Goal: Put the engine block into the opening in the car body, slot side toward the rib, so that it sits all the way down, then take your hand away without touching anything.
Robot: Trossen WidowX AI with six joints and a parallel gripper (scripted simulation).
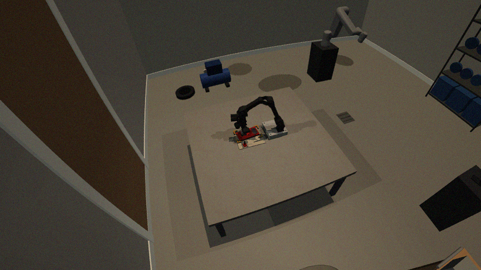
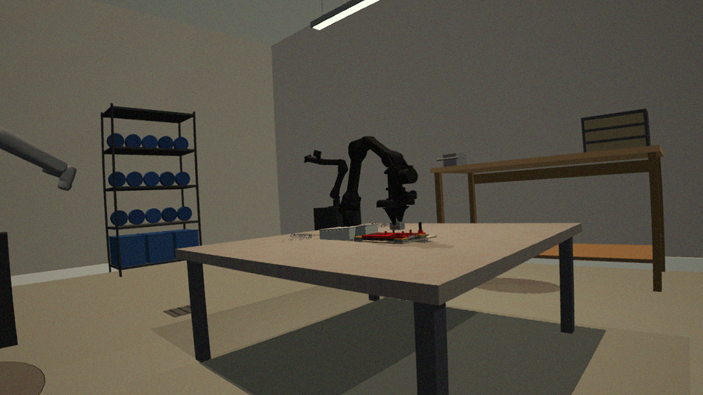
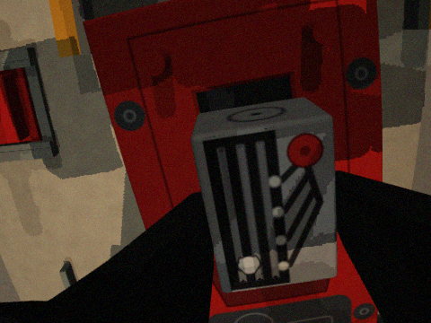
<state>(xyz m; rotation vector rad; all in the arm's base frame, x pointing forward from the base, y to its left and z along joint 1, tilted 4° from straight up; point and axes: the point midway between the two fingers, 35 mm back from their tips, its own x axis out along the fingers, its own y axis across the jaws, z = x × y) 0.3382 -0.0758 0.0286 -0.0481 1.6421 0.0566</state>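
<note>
Now: gripper tip 1 cm above the grey engine block.
</note>
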